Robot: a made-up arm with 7 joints. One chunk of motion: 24 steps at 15 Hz.
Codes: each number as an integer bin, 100 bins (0 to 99) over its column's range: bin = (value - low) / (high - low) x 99, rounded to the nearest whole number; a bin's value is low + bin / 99 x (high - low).
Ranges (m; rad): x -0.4..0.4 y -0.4..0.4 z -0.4..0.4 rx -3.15..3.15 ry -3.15..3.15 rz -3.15..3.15
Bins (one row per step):
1: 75 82 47 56 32 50
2: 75 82 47 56 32 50
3: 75 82 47 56 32 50
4: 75 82 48 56 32 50
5: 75 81 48 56 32 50
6: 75 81 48 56 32 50
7: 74 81 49 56 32 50
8: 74 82 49 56 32 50
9: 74 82 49 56 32 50
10: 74 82 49 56 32 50
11: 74 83 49 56 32 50
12: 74 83 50 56 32 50
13: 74 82 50 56 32 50
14: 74 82 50 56 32 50
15: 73 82 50 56 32 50
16: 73 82 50 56 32 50
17: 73 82 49 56 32 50
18: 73 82 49 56 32 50
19: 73 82 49 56 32 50
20: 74 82 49 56 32 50
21: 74 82 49 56 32 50
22: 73 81 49 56 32 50
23: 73 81 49 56 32 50
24: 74 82 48 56 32 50
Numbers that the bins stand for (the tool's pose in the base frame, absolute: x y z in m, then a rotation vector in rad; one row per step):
1: 0.2061 0.2626 -0.0202 0.4136 -1.1136 0.0318
2: 0.2061 0.2626 -0.0202 0.4136 -1.1136 0.0318
3: 0.2061 0.2626 -0.0202 0.4136 -1.1136 0.0318
4: 0.2061 0.2626 -0.0121 0.4136 -1.1136 0.0318
5: 0.2061 0.2545 -0.0121 0.4136 -1.1136 0.0318
6: 0.2061 0.2545 -0.0121 0.4136 -1.1136 0.0318
7: 0.1980 0.2545 -0.0040 0.4136 -1.1136 0.0318
8: 0.1980 0.2626 -0.0040 0.4136 -1.1136 0.0318
9: 0.1980 0.2626 -0.0040 0.4136 -1.1136 0.0318
10: 0.1980 0.2626 -0.0040 0.4136 -1.1136 0.0318
11: 0.1980 0.2707 -0.0040 0.4136 -1.1136 0.0318
12: 0.1980 0.2707 0.0040 0.4136 -1.1136 0.0318
13: 0.1980 0.2626 0.0040 0.4136 -1.1136 0.0318
14: 0.1980 0.2626 0.0040 0.4136 -1.1136 0.0318
15: 0.1899 0.2626 0.0040 0.4136 -1.1136 0.0318
16: 0.1899 0.2626 0.0040 0.4136 -1.1136 0.0318
17: 0.1899 0.2626 -0.0040 0.4136 -1.1136 0.0318
18: 0.1899 0.2626 -0.0040 0.4136 -1.1136 0.0318
19: 0.1899 0.2626 -0.0040 0.4136 -1.1136 0.0318
20: 0.1980 0.2626 -0.0040 0.4136 -1.1136 0.0318
21: 0.1980 0.2626 -0.0040 0.4136 -1.1136 0.0318
22: 0.1899 0.2545 -0.0040 0.4136 -1.1136 0.0318
23: 0.1899 0.2545 -0.0040 0.4136 -1.1136 0.0318
24: 0.1980 0.2626 -0.0121 0.4136 -1.1136 0.0318

